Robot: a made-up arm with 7 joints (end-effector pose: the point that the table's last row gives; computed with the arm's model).
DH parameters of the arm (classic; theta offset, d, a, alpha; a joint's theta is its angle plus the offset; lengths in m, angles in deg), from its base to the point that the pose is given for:
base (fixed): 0 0.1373 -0.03 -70
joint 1: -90 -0.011 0.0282 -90
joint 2: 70 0.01 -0.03 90
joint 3: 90 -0.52 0.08 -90
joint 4: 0 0 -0.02 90
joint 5: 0 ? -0.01 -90
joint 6: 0 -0.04 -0.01 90
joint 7: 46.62 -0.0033 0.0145 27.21
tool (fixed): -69.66 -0.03 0 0
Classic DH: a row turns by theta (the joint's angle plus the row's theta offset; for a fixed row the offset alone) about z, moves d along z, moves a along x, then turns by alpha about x.
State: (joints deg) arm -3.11 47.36 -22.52 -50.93 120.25 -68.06 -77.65
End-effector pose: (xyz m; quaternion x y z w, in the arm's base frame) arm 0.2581 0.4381 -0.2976 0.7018 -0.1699 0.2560 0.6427
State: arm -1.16 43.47 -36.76 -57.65 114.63 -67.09 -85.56
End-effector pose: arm 0.2305 0.3391 -0.3667 0.7004 -0.1838 0.0562 0.6874
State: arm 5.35 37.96 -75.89 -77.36 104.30 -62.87 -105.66
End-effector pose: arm 0.0305 0.1189 -0.4403 0.5374 -0.2653 -0.4110 0.6869
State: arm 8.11 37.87 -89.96 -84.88 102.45 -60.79 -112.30
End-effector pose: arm -0.0678 0.0786 -0.4201 0.4337 -0.2911 -0.5375 0.6620
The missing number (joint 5, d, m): -0.22
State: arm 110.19 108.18 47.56 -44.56 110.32 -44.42 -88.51
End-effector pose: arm 0.1440 0.7142 0.1506 0.9027 0.1356 -0.3200 0.2536
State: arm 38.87 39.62 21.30 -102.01 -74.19 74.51 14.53
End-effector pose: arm -0.0720 0.4762 -0.2131 0.8813 0.3006 0.0124 0.3643
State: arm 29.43 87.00 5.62 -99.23 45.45 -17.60 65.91
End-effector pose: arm 0.2022 0.5280 0.0116 -0.0179 -0.4695 0.0004 0.8827
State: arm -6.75 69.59 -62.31 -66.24 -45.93 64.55 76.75
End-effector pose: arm 0.1627 0.5466 -0.2214 0.7860 -0.0545 -0.1681 0.5924
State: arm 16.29 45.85 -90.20 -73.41 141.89 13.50 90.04
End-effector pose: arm -0.1854 0.1629 -0.4145 -0.1612 0.5228 0.7755 0.3151
